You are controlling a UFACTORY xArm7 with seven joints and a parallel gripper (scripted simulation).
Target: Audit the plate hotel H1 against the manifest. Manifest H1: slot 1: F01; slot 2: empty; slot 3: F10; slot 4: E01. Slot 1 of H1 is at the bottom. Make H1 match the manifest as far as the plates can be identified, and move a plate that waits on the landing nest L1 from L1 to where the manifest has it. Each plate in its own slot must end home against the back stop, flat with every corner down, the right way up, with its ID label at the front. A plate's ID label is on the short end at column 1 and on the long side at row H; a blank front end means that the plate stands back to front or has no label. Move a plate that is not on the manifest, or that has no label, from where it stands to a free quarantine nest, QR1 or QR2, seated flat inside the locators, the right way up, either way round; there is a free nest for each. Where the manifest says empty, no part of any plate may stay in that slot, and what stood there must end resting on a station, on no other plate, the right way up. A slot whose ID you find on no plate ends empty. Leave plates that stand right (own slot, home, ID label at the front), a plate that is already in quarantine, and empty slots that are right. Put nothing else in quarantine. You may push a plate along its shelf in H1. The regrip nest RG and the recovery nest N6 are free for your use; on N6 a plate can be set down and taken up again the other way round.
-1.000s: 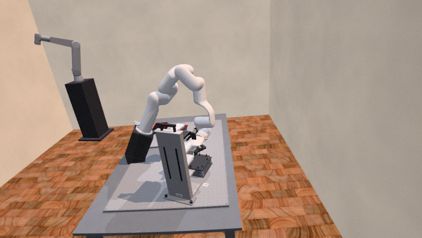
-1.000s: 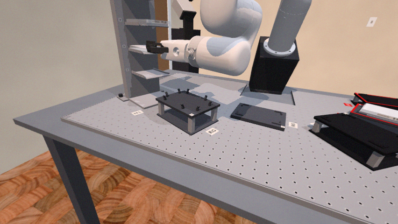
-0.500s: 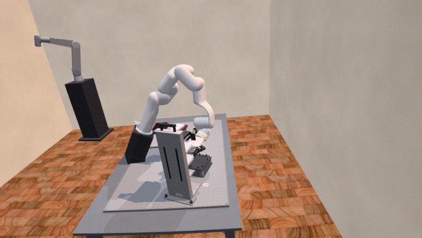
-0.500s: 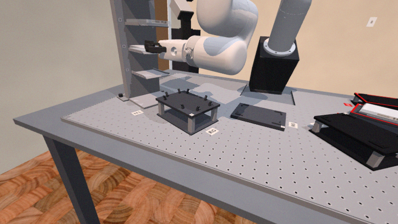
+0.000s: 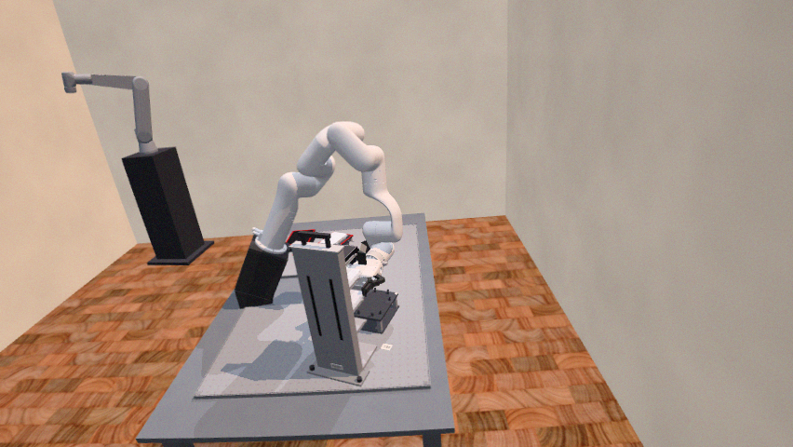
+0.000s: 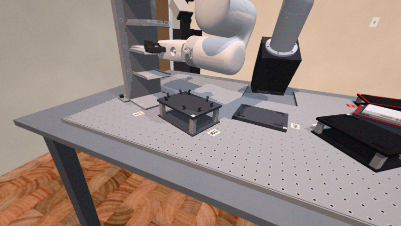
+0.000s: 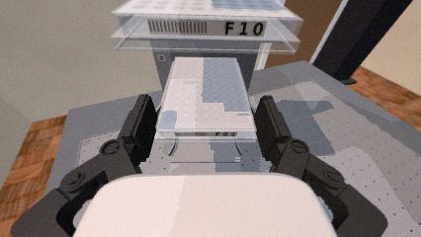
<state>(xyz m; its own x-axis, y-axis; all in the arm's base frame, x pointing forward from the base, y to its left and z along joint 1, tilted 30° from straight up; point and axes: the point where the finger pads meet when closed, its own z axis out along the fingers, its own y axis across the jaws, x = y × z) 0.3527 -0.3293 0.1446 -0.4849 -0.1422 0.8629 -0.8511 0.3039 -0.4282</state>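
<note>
Right now my hand is 5 cm to the left of the white plate, 2 cm above it and 1 cm past it. The rest, counted from my hand: plate hotel H1: 13 cm to the right, 3 cm behind; then regrip nest RG: 15 cm below, 13 cm to the left, 3 cm ahead; then black plate: 14 cm above, 5 cm to the right, 1 cm behind.
</note>
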